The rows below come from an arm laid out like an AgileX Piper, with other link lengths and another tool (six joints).
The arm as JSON. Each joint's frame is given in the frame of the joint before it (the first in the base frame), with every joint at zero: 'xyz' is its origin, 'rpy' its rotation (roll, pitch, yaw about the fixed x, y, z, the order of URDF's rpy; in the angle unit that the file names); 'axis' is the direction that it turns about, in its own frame. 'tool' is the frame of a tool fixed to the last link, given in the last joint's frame.
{
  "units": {
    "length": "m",
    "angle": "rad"
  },
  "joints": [
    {
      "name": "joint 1",
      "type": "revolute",
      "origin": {
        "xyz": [
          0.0,
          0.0,
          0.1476
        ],
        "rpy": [
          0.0,
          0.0,
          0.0
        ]
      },
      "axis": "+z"
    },
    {
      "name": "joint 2",
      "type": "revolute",
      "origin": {
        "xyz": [
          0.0,
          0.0,
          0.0
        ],
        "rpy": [
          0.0,
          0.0,
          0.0
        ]
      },
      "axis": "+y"
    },
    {
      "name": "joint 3",
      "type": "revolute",
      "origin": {
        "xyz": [
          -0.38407,
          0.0,
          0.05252
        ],
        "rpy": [
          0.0,
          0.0,
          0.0
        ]
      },
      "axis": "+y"
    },
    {
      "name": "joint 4",
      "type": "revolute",
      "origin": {
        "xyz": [
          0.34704,
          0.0,
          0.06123
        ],
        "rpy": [
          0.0,
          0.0,
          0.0
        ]
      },
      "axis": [
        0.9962,
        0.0,
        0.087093
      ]
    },
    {
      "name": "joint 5",
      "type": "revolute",
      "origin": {
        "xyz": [
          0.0,
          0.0,
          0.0
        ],
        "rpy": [
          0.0,
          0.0,
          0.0
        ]
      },
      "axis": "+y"
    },
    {
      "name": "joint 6",
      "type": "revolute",
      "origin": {
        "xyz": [
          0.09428,
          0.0,
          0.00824
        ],
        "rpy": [
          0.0,
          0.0,
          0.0
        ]
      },
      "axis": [
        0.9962,
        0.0,
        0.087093
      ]
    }
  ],
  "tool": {
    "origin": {
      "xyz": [
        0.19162,
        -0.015,
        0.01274
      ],
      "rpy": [
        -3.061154,
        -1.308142,
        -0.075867
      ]
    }
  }
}
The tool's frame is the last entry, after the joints.
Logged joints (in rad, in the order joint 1, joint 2, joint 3, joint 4, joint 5, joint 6), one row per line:
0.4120 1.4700 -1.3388 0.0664 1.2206 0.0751
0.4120 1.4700 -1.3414 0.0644 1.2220 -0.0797
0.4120 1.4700 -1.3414 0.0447 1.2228 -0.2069
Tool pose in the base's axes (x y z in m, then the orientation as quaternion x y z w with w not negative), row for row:
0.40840 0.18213 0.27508 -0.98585 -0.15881 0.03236 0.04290
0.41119 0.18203 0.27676 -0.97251 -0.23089 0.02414 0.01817
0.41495 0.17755 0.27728 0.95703 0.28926 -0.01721 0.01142
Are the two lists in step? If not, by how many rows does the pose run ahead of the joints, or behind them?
They are in step.
